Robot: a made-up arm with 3 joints. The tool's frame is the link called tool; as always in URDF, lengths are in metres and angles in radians. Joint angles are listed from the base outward. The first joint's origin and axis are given. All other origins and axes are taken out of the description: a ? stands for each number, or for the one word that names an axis. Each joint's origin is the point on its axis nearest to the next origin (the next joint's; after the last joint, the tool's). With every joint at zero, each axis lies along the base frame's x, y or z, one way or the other. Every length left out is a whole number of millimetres.
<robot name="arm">
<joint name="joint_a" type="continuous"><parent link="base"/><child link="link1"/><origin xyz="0 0 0.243"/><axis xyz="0 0 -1"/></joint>
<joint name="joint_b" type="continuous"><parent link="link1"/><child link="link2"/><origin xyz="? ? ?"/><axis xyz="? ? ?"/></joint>
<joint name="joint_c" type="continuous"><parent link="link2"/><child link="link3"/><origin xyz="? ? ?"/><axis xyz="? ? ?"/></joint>
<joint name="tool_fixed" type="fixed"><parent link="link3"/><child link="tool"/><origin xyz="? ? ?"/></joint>
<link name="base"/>
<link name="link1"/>
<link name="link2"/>
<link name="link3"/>
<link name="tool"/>
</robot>
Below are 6 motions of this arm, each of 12 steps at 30 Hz.
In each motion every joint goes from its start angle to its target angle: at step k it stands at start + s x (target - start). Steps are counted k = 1, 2, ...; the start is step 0. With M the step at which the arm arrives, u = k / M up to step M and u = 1 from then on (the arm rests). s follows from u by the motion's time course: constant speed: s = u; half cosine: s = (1 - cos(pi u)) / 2; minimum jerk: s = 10 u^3 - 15 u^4 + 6 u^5.
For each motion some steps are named. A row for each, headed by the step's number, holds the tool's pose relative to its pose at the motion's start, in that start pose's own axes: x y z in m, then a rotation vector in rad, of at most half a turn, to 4 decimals.
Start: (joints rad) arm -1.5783 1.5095 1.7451
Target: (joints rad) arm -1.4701 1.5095 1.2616
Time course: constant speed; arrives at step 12
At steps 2, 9, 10, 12:
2: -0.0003 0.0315 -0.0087 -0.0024 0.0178 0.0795
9: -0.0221 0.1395 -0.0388 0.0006 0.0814 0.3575
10: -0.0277 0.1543 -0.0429 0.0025 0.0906 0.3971
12: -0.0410 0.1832 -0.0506 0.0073 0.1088 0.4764

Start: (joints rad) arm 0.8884 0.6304 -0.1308
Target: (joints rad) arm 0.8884 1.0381 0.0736
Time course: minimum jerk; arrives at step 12
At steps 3, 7, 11, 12:
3: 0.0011 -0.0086 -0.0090 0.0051 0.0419 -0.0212
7: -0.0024 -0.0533 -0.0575 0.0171 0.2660 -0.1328
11: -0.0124 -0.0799 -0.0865 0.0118 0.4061 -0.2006
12: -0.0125 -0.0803 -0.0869 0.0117 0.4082 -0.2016

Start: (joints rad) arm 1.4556 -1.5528 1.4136
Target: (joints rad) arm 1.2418 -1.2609 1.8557
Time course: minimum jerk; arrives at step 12
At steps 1, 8, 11, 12:
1: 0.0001 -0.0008 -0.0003 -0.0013 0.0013 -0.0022
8: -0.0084 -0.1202 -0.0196 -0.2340 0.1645 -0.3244
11: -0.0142 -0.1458 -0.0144 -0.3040 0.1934 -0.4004
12: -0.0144 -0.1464 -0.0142 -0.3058 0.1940 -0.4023

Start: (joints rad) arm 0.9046 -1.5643 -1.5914
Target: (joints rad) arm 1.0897 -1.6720 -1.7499
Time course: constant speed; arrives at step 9
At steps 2, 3, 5, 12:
2: 0.0033 0.0148 -0.0175 -0.0223 0.0420 0.0354
3: 0.0045 0.0222 -0.0265 -0.0330 0.0633 0.0535
5: 0.0056 0.0368 -0.0451 -0.0530 0.1065 0.0904
12: 0.0031 0.0655 -0.0838 -0.0885 0.1950 0.1667

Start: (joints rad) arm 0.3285 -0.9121 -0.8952
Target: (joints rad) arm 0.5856 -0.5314 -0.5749
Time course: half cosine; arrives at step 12
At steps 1, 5, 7, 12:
1: 0.0005 -0.0028 -0.0012 0.0029 0.0068 -0.0081
5: 0.0036 -0.0599 -0.0295 0.0570 0.1475 -0.1820
7: -0.0041 -0.1007 -0.0519 0.0900 0.2508 -0.3143
12: -0.0299 -0.1547 -0.0832 0.1283 0.3992 -0.5098

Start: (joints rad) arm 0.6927 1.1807 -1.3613
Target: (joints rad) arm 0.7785 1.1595 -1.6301
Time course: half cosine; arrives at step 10
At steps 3, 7, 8, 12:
3: 0.0014 0.0204 0.0045 -0.0013 -0.0169 0.0486
7: 0.0000 0.0782 0.0169 -0.0103 -0.0643 0.1869
8: -0.0012 0.0890 0.0191 -0.0128 -0.0730 0.2128
12: -0.0024 0.0982 0.0209 -0.0152 -0.0806 0.2352

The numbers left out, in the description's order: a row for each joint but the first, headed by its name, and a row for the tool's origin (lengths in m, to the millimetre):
joint_b: xyz -0.042 -0.086 0, axis 0 1 0
joint_c: xyz -0.185 0 0.041, axis 0 0 -1
tool: xyz 0.398 -0.016 0

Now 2 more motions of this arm.
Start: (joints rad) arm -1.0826 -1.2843 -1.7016
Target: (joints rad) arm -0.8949 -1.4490 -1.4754
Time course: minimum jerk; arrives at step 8
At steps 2, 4, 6, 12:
2: 0.0020 -0.0107 -0.0094 -0.0147 0.0206 -0.0287
4: 0.0045 -0.0517 -0.0432 -0.0754 0.0970 -0.1358
6: -0.0002 -0.0920 -0.0723 -0.1427 0.1693 -0.2375
12: -0.0024 -0.1023 -0.0790 -0.1614 0.1874 -0.2631

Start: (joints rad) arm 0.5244 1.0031 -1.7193
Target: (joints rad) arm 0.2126 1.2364 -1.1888
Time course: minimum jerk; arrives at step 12
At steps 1, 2, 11, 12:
1: -0.0002 -0.0008 -0.0001 0.0014 0.0011 -0.0018
2: -0.0015 -0.0058 -0.0011 0.0095 0.0081 -0.0129
11: -0.0734 -0.1609 -0.0669 0.1976 0.3061 -0.3863
12: -0.0739 -0.1617 -0.0674 0.1982 0.3080 -0.3884

